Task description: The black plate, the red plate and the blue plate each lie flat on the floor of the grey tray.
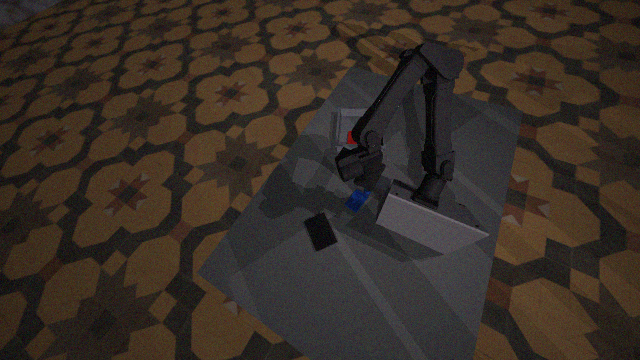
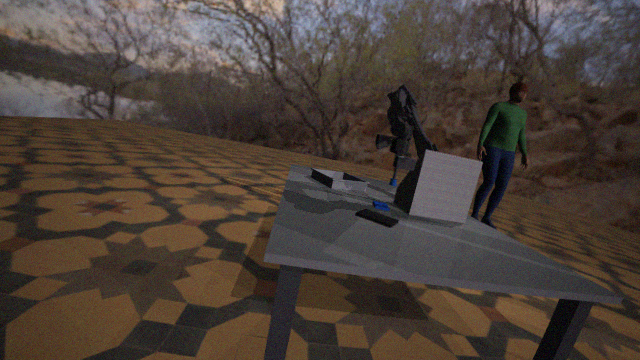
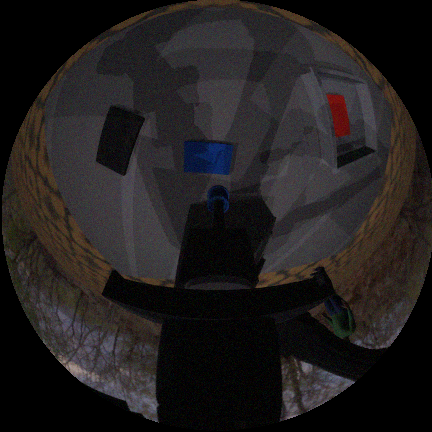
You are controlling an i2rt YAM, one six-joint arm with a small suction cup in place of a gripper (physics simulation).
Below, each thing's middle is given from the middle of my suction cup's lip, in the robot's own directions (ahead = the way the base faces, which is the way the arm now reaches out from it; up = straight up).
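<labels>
Positions relative to my suction cup: black plate (image 1: 319,229), 20 cm to the left of it, 9 cm ahead of it, 10 cm below it; grey tray (image 1: 347,117), 32 cm to the right of it, 19 cm ahead of it, 8 cm below it; blue plate (image 3: 199,156), 3 cm ahead of it, 1 cm to the left of it, 10 cm below it.
</labels>
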